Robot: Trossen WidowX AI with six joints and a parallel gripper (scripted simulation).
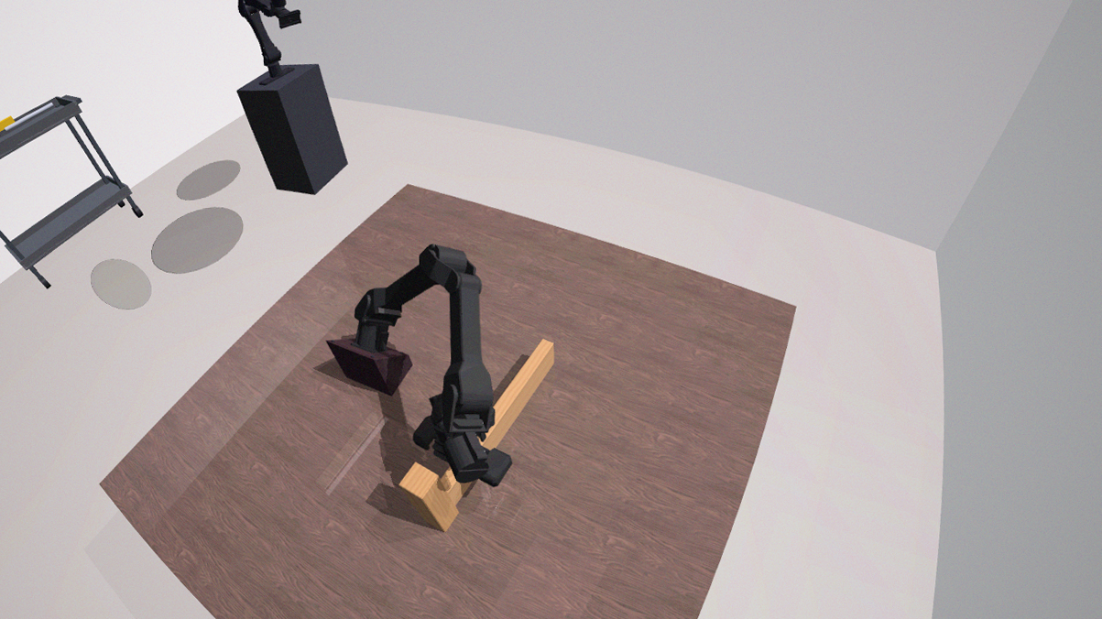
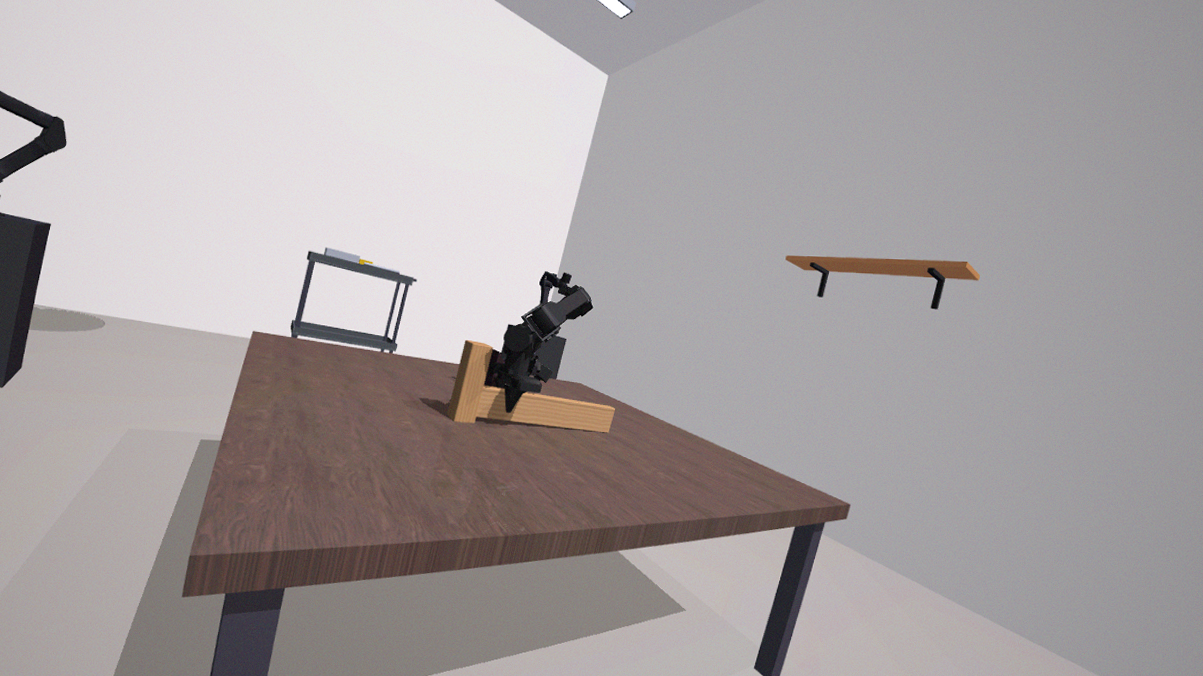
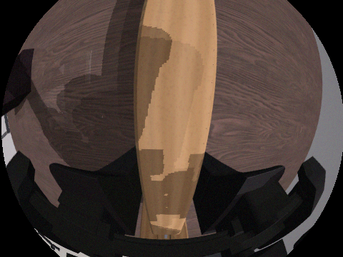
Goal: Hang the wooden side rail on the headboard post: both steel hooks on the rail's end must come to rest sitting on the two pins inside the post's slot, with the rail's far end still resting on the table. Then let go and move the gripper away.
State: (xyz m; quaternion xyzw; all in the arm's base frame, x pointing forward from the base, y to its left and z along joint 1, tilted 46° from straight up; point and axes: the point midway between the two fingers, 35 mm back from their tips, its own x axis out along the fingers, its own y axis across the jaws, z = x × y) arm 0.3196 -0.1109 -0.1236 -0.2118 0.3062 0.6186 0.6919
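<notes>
Now: the headboard post 2 cm behind my gripper tip, 10 cm to the right of it and 5 cm above it.
</notes>
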